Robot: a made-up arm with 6 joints.
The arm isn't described. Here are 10 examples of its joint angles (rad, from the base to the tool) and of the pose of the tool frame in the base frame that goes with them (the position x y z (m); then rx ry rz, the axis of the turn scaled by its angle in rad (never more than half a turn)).
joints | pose
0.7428 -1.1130 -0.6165 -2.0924 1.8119 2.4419 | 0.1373 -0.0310 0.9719 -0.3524 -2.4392 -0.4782
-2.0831 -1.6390 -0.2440 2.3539 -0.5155 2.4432 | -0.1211 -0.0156 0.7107 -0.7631 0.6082 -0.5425
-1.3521 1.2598 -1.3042 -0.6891 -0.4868 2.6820 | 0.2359 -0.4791 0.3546 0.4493 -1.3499 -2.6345
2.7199 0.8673 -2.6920 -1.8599 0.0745 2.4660 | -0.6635 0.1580 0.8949 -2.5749 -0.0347 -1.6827
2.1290 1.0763 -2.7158 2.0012 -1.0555 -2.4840 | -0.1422 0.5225 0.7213 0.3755 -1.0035 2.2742
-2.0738 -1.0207 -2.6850 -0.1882 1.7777 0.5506 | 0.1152 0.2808 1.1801 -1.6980 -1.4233 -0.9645
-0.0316 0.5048 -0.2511 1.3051 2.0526 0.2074 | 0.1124 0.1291 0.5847 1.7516 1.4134 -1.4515
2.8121 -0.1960 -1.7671 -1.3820 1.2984 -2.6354 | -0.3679 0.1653 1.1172 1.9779 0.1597 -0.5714
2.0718 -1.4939 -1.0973 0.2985 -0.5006 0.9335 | 0.1766 -0.2127 1.1002 -2.6830 0.5051 0.1025
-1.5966 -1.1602 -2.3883 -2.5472 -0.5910 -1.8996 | 0.1330 0.2032 1.1338 -0.2900 -2.7474 0.6950
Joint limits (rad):
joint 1: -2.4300..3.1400
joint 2: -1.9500..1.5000
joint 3: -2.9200..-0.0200
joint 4: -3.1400..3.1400
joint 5: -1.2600..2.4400
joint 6: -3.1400..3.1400
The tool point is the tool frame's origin. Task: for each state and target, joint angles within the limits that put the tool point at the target. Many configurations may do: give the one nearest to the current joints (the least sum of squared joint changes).
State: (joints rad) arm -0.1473 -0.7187 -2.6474 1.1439 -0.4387 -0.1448
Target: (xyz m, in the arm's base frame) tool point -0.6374 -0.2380 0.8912
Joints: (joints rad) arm 0.2034 -1.3696 -2.8415 0.9002 0.2917 -0.3554
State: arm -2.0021 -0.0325 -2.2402 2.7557 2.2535 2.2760
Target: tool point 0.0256 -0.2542 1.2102
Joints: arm -1.8130 0.0542 -2.1831 2.6243 2.2959 2.2524
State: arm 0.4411 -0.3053 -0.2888 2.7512 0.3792 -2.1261
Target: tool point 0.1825 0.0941 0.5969
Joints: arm 0.6550 -0.5023 -0.3296 2.8462 0.3454 -2.1253
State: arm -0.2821 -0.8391 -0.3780 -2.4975 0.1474 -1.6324
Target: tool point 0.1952 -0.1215 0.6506
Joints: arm -0.7742 -0.8055 -0.3410 -2.7462 0.2915 -1.6928
